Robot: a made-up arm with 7 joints. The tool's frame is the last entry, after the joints.
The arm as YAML. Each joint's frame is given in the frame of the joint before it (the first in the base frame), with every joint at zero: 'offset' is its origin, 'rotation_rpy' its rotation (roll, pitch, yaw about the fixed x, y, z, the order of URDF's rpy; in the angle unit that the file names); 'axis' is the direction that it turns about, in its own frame. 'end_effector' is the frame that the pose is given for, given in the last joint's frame.
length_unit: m
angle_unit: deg
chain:
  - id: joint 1
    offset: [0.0, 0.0, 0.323]
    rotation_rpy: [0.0, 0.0, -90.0]
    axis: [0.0, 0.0, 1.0]
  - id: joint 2
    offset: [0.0, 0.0, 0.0]
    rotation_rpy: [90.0, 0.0, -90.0]
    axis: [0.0, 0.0, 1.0]
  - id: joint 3
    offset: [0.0, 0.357, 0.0]
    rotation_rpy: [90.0, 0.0, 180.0]
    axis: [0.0, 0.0, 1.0]
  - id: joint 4
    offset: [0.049, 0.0, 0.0]
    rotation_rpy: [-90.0, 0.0, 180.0]
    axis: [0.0, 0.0, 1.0]
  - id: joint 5
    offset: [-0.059, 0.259, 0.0]
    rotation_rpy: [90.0, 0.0, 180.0]
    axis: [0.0, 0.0, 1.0]
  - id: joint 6
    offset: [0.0, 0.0, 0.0]
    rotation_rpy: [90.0, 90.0, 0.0]
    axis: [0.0, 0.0, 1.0]
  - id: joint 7
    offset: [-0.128, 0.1, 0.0]
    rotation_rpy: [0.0, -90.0, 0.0]
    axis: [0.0, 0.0, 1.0]
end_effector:
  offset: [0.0, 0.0, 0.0]
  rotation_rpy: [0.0, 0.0, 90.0]
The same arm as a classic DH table. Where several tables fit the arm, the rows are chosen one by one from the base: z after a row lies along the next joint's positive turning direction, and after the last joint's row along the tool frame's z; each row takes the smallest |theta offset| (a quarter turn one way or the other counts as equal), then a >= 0, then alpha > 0; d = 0 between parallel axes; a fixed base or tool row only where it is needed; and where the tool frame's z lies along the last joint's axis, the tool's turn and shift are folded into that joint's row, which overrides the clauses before.
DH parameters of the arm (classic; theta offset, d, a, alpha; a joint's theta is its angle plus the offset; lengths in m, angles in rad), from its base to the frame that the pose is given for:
joint 1: 0.0000 0.3230 0.0000 -1.5708
joint 2: 0.0000 0.0000 0.0000 1.5708
joint 3: 0.0000 0.3570 0.0490 1.5708
joint 4: 0.0000 0.0000 0.0590 1.5708
joint 5: 0.0000 0.2590 0.0000 1.5708
joint 6: 0.0000 0.0000 0.1000 -1.5708
joint 7: 0.0000 0.1280 0.0000 0.0000

